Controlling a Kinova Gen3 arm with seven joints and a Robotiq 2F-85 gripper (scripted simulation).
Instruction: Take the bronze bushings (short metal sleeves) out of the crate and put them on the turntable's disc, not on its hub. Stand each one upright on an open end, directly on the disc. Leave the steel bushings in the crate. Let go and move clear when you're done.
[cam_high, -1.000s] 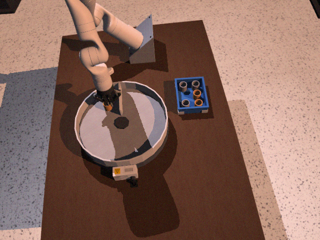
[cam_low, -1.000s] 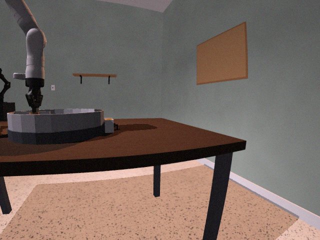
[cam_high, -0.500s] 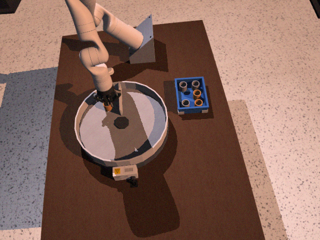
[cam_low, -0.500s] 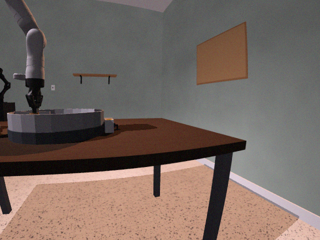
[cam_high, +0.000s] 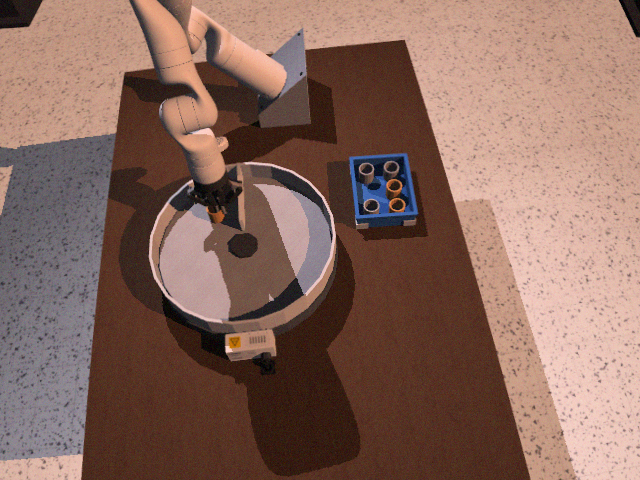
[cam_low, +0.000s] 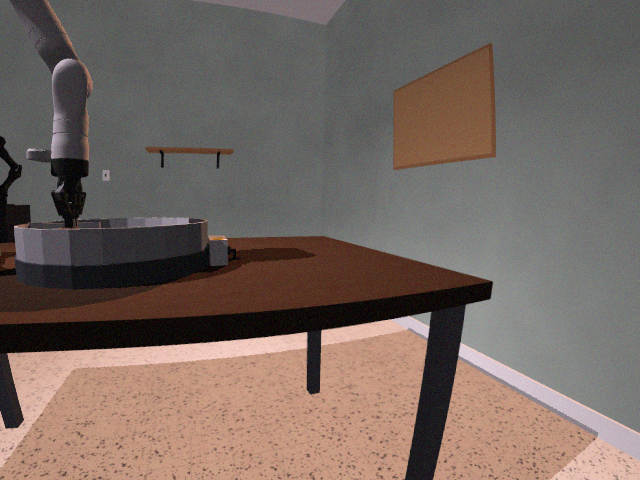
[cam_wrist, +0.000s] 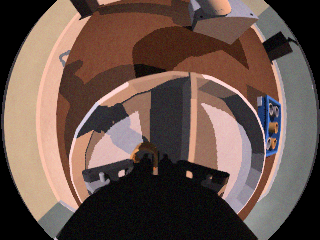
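The blue crate is 380 mm to the left of my hand, 90 mm behind it and 70 mm below it. Also, from my hand: turntable 100 mm ahead, 60 mm to the left, 40 mm below; then grey turntable disc 80 mm ahead, 60 mm to the left, 40 mm below.
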